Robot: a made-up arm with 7 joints.
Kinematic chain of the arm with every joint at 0, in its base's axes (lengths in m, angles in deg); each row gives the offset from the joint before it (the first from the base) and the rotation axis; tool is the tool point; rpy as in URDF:
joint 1: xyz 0 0 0 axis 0.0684 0.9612 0.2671
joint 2: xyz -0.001 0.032 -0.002 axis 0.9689 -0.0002 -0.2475
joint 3: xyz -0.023 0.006 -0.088 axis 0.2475 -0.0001 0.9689
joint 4: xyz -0.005 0 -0.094 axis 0.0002 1 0
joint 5: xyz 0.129 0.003 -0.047 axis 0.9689 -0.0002 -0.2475
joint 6: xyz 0.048 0 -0.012 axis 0.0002 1 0
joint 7: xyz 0.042 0 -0.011 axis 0.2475 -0.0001 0.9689
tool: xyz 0 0 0 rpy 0 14.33 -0.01
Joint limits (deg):
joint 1: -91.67..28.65
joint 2: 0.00..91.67
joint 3: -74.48..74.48
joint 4: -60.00..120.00
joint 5: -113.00..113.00
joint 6: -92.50..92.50
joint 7: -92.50..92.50
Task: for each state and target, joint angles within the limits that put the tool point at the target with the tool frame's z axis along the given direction. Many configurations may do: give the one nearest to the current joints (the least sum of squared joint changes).
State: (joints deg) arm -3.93 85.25 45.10 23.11 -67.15 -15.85 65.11
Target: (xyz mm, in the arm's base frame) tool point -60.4 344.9 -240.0 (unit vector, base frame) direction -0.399 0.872 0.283
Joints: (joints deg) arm 16.50 39.72 51.77 57.64 -91.54 38.63 65.11
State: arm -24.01 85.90 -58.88 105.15 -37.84 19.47 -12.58
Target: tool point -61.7 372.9 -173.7 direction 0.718 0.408 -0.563
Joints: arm -12.29 48.37 -52.83 119.86 -33.29 20.27 -12.58
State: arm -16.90 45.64 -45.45 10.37 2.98 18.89 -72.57
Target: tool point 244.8 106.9 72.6 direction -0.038 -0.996 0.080
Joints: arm -37.89 74.23 0.12 -26.63 16.84 35.14 -72.57
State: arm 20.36 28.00 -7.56 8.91 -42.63 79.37 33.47
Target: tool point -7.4 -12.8 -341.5 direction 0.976 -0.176 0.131
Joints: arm 21.86 14.37 -33.78 10.70 -21.11 29.04 33.47
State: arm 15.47 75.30 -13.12 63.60 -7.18 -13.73 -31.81
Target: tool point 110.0 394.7 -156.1 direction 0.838 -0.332 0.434
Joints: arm -8.58 67.84 -0.68 63.71 -22.21 -4.17 -31.81
